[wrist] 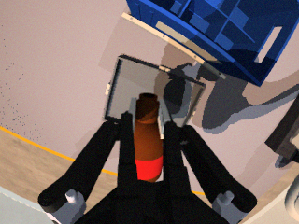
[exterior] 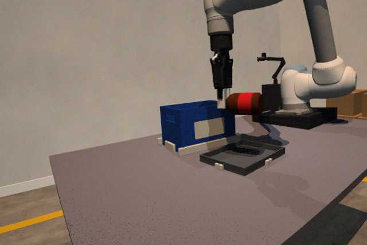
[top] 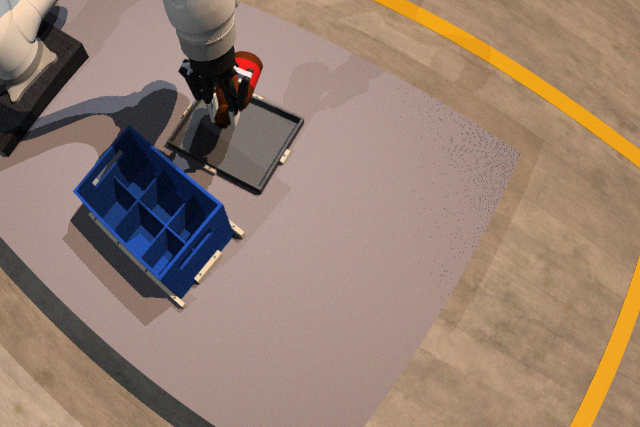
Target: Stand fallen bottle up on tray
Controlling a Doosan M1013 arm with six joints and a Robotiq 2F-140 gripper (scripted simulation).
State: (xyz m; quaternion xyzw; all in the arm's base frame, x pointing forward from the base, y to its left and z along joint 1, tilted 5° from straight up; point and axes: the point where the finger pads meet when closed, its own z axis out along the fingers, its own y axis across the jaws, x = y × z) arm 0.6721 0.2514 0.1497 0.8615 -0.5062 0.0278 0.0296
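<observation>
Right now my hand is 50 mm to the right of the bottle, 30 mm past it and 20 mm above it. Round my hand: dark tray: 200 mm below, 50 mm behind, 40 mm to the left; blue crate: 220 mm to the right, 130 mm below, 10 mm behind.
</observation>
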